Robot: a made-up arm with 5 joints.
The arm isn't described. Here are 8 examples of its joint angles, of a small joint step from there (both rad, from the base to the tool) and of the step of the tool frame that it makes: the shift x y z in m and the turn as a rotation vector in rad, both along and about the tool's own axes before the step.
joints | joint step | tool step
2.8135 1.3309 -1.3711 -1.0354 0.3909 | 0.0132 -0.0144 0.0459 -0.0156 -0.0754 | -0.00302 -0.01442 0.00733 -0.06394 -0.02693 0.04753
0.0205 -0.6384 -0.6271 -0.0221 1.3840 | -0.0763 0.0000 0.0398 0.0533 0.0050 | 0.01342 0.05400 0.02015 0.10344 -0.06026 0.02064
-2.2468 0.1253 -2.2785 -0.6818 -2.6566 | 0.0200 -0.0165 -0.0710 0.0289 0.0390 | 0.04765 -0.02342 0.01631 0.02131 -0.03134 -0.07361
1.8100 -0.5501 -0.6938 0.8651 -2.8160 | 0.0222 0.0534 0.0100 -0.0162 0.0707 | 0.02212 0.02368 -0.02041 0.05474 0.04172 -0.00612
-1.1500 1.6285 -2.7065 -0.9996 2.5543 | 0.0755 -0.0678 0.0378 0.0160 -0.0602 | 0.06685 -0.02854 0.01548 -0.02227 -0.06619 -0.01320
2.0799 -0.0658 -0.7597 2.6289 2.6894 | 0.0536 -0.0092 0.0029 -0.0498 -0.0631 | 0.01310 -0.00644 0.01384 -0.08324 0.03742 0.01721
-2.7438 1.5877 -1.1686 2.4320 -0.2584 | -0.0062 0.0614 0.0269 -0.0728 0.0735 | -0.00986 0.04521 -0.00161 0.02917 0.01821 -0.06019
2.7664 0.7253 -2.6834 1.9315 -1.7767 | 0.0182 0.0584 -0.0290 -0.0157 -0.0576 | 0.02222 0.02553 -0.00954 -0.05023 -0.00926 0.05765
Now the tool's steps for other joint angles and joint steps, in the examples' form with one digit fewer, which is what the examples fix.
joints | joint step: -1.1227 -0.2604 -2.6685 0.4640 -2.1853 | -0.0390 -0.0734 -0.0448 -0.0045 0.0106
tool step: 0.0194 -0.0310 0.0983 -0.0247 -0.1181 -0.0381
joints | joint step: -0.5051 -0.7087 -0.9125 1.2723 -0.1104 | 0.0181 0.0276 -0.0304 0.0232 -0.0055
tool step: -0.0085 0.0016 -0.0063 -0.0300 -0.0073 0.0031
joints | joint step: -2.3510 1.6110 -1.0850 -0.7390 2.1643 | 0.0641 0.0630 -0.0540 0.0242 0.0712
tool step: 0.0272 0.0109 0.0051 0.0278 -0.0234 0.0023
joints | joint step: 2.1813 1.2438 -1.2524 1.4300 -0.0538 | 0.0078 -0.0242 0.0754 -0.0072 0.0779
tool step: 0.0208 -0.0040 -0.0225 0.0225 -0.0015 -0.0860
